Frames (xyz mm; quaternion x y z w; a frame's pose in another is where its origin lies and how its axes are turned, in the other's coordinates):
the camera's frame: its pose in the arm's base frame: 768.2 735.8 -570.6 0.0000 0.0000 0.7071 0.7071
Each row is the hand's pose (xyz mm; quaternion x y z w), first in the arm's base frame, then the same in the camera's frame.
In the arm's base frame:
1: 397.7 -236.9 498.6 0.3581 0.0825 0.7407 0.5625
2: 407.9 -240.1 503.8 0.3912 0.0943 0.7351 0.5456
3: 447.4 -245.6 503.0 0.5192 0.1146 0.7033 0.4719
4: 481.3 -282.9 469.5 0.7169 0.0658 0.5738 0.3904
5: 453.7 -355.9 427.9 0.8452 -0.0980 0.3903 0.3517
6: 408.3 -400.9 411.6 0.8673 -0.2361 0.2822 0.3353
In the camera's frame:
1: -972.7 370.5 1069.2 0.3115 -0.1949 0.1260 0.9215
2: -975.9 360.3 1074.4 0.3433 -0.2099 0.1340 0.9056
3: -981.4 320.8 1073.6 0.4482 -0.2861 0.1636 0.8310
4: -1018.7 286.9 1040.1 0.5535 -0.4604 0.1297 0.6818
5: -1091.7 314.5 998.5 0.5284 -0.6669 0.0273 0.5247
6: -1136.7 359.9 982.2 0.4463 -0.7802 -0.0375 0.4366

